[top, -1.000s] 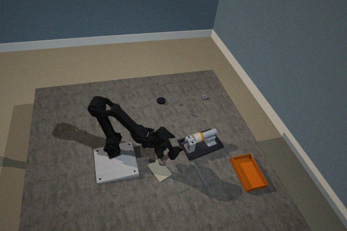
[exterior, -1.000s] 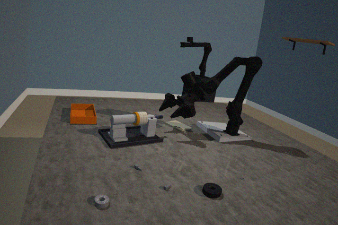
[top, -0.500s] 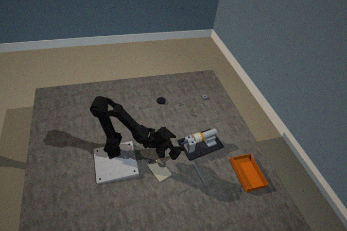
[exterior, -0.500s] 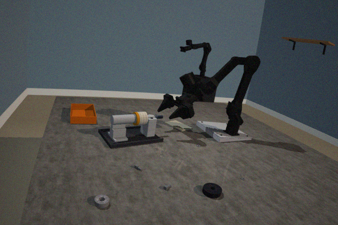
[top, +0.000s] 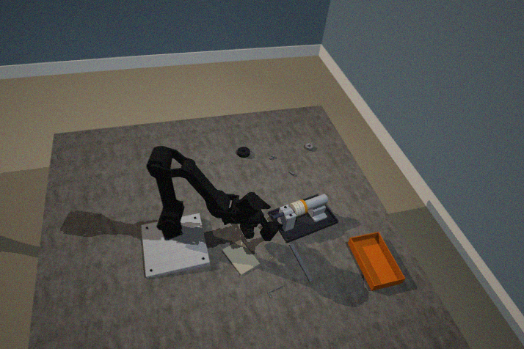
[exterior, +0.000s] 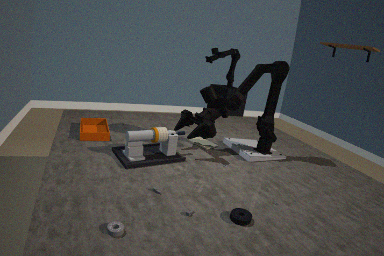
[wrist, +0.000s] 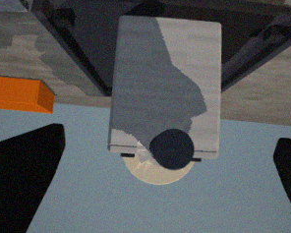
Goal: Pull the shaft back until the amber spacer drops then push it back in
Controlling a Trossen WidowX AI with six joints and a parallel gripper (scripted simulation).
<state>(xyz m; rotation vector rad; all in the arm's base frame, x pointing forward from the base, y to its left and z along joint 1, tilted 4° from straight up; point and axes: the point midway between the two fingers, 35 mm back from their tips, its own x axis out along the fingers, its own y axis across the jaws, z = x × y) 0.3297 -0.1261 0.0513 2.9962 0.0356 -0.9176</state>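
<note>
Now: the dark shaft 80 mm ahead of my gripper tip. Round my gripper tip: amber spacer 110 mm ahead; then pale card 160 mm behind, 60 mm to the right, 70 mm below; then thin bar 20 mm ahead, 170 mm to the right, 70 mm below.
</note>
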